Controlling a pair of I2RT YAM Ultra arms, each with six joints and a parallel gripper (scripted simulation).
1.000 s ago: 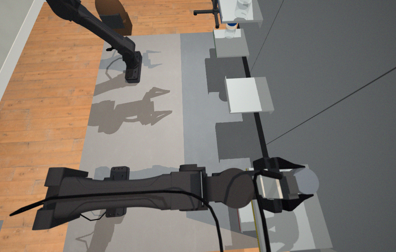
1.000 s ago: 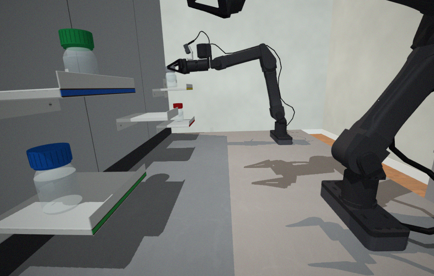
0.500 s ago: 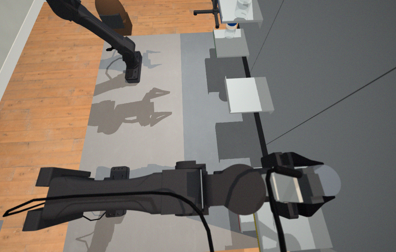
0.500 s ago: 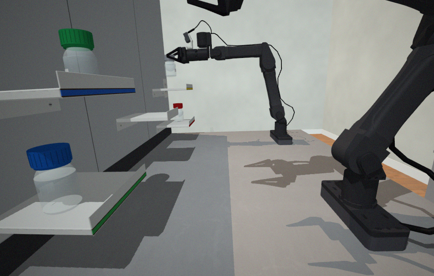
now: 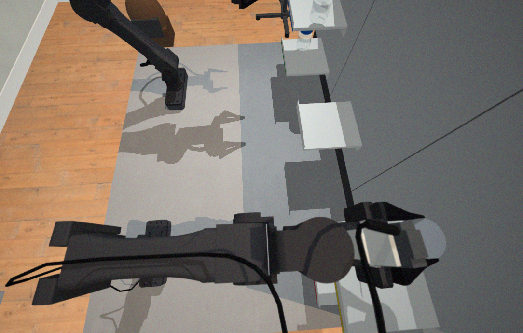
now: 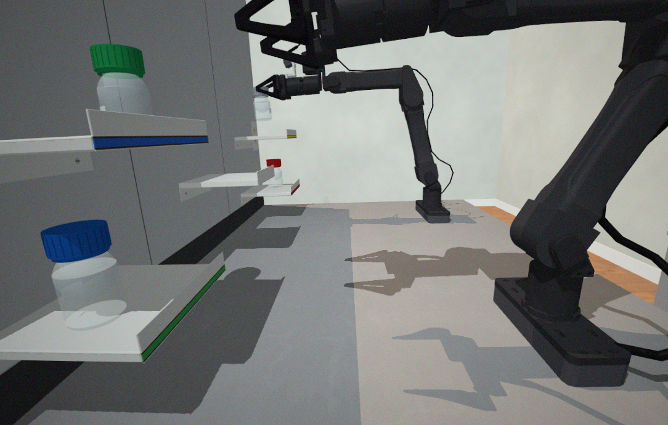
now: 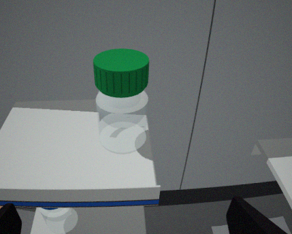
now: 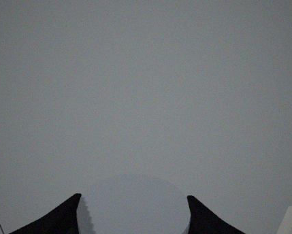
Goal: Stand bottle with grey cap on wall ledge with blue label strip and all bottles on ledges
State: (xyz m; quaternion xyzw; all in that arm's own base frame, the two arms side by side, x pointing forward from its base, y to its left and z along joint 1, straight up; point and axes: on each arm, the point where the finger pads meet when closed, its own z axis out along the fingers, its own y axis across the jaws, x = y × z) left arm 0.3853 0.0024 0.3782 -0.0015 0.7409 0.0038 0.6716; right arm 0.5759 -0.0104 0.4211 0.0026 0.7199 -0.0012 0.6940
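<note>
My right gripper is now 50 mm above the grey-capped bottle. Round my right hand: green-capped bottle: 680 mm to the left, 100 mm below, 20 mm behind; blue-capped bottle: 790 mm to the left, 290 mm below, 20 mm behind.
</note>
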